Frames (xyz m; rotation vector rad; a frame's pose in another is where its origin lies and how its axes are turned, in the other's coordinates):
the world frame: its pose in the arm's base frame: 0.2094 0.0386 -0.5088 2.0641 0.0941 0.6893
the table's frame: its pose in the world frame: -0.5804 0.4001 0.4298 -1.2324 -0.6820 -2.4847
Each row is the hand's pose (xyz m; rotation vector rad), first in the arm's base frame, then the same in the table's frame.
Working: the arm's base frame: its pose in the table's frame: -0.9435 0.0104 0.0716 0.1015 -1.1231 1.2173

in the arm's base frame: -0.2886 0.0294 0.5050 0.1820 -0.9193 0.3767
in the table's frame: -1.2578 -0.4791 0.1000 0.6646 -1.8742 1.6690
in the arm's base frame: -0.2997 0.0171 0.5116 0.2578 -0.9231 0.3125
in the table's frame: -1.2515 -0.4957 0.1011 0.7693 -1.8083 1.6504
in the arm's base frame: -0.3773 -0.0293 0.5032 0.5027 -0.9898 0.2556
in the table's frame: -1.2037 -0.5629 0.0631 1.0622 -1.6632 1.7218
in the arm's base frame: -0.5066 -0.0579 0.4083 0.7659 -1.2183 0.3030
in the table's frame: -1.1112 -0.6062 -0.0639 1.4536 -1.6323 1.8685
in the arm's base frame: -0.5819 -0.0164 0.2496 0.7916 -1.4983 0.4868
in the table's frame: -1.0378 -0.5454 -0.2171 -1.5767 1.7965 -1.9479
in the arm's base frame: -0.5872 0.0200 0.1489 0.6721 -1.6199 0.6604
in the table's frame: -1.0026 -0.4735 -0.2885 -1.3394 1.8241 -1.8321
